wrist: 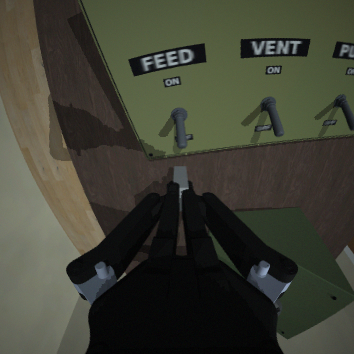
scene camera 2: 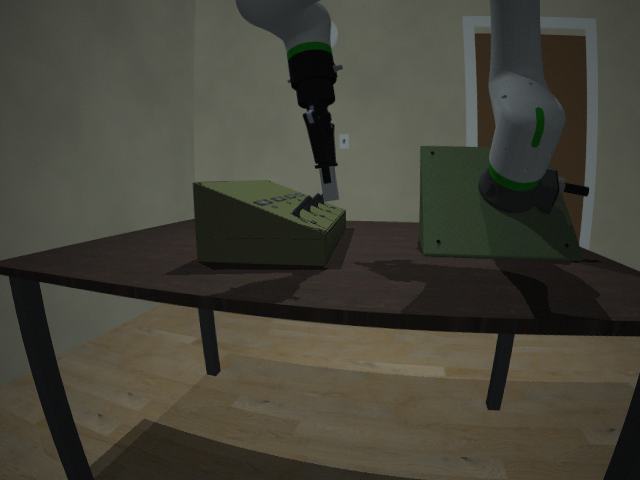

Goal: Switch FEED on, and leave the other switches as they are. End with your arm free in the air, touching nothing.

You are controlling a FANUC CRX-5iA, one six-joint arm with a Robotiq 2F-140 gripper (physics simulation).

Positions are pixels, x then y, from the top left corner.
Labels:
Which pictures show my gripper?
The wrist view and scene camera 2: all of them.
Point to a yellow-green switch box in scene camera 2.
At 254, 222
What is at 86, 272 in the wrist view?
My gripper.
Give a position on a yellow-green switch box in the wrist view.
220, 72

